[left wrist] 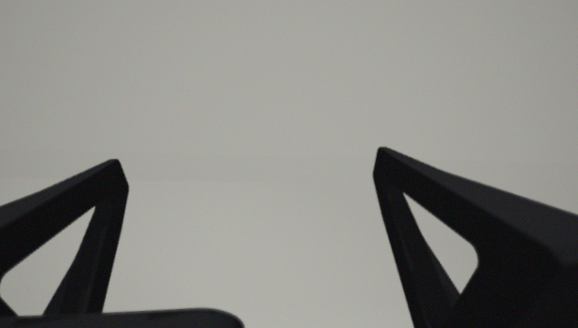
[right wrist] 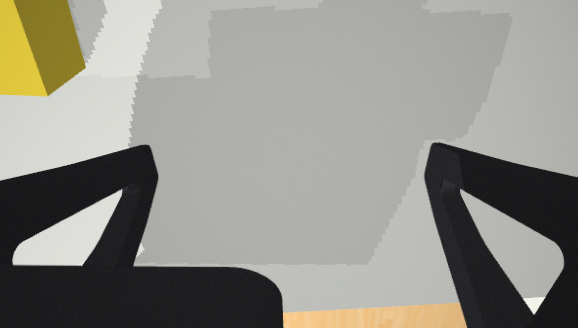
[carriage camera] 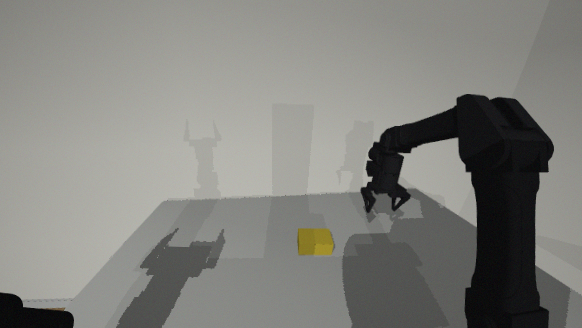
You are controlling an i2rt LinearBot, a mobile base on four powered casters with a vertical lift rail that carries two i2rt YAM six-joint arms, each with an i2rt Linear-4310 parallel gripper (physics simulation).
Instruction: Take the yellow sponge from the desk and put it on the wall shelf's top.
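Frame: origin at the left arm's base, x ahead, y left, z up, level; metres.
Seen in the pictures: left gripper, fingertip midpoint: [left wrist: 251, 166]; right gripper, fingertip midpoint: [right wrist: 289, 160] [carriage camera: 380, 211].
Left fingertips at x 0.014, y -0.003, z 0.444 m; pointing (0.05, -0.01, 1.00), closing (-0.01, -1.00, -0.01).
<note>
A point is followed by its place in that frame.
The yellow sponge [carriage camera: 315, 242] @(x 0.353, y -0.464, z -0.060 m) [right wrist: 35, 47] @(x 0.375, y -0.528, z -0.065 m) lies on the grey desk [carriage camera: 240, 295] @(x 0.213, y -0.229, z -0.114 m) [right wrist: 310, 287] @(x 0.065, y -0.718, z -0.114 m), near the middle in the carriage view and cut off at the upper left in the right wrist view. My right gripper [carriage camera: 384, 209] @(x 0.373, y -0.685, z 0.055 m) [right wrist: 289, 160] @(x 0.373, y -0.685, z 0.055 m) is open and empty, pointing down above the desk, to the right of the sponge and apart from it. My left gripper [left wrist: 251, 166] @(x 0.014, y -0.003, z 0.444 m) is open and empty, with the pale wall in front of it. The wall shelf does not show in these views.
The pale wall [carriage camera: 240, 60] @(x 0.764, y -0.154, z 0.555 m) [left wrist: 250, 75] rises behind the desk. Shadows of the arms fall on the desk and wall. A strip of wooden floor [right wrist: 370, 317] @(x -1.563, y -1.228, z -1.064 m) shows past the desk edge in the right wrist view. A dark part of the robot [carriage camera: 35, 317] @(x 0.031, y -0.020, z 0.143 m) shows at the lower left.
</note>
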